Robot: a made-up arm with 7 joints. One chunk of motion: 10 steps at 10 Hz.
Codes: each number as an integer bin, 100 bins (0 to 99) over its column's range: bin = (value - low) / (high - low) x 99, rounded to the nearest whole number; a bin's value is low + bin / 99 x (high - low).
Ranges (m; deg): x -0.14..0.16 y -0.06..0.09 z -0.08..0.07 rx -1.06..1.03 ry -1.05..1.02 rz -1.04..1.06
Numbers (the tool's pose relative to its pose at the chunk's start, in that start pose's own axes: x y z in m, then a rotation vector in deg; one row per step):
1: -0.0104 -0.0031 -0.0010 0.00 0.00 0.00
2: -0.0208 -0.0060 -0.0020 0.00 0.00 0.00
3: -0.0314 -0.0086 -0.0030 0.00 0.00 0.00
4: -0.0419 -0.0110 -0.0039 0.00 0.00 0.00
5: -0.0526 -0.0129 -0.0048 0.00 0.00 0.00
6: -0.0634 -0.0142 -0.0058 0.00 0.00 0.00
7: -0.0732 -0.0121 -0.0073 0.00 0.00 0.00
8: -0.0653 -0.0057 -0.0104 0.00 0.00 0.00
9: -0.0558 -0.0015 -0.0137 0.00 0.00 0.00
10: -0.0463 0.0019 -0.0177 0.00 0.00 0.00
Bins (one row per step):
1: 43 38 52 50 50 49
2: 39 36 51 50 50 49
3: 36 34 51 50 50 49
4: 32 32 50 50 50 49
5: 29 31 50 50 50 49
6: 25 30 49 50 50 49
7: 22 32 48 50 50 49
8: 25 36 46 50 50 49
9: 28 39 44 50 50 49
10: 31 41 41 50 50 49

